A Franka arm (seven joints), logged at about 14 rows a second.
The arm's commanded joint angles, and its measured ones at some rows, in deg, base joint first. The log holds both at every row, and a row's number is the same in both.
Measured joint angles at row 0: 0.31, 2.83, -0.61, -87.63, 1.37, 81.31, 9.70
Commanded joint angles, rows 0 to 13: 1.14, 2.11, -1.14, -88.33, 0.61, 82.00, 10.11; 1.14, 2.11, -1.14, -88.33, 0.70, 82.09, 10.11; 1.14, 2.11, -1.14, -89.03, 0.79, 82.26, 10.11; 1.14, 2.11, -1.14, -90.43, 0.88, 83.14, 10.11; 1.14, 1.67, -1.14, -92.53, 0.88, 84.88, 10.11; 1.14, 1.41, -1.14, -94.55, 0.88, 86.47, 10.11; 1.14, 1.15, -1.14, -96.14, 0.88, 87.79, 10.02; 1.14, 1.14, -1.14, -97.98, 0.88, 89.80, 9.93; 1.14, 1.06, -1.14, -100.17, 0.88, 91.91, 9.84; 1.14, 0.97, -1.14, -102.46, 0.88, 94.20, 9.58; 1.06, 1.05, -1.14, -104.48, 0.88, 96.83, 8.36; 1.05, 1.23, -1.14, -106.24, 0.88, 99.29, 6.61; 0.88, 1.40, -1.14, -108.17, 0.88, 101.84, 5.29; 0.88, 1.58, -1.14, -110.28, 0.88, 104.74, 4.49
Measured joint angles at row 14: 0.35, 2.84, -0.61, -105.78, 1.36, 100.19, 6.75
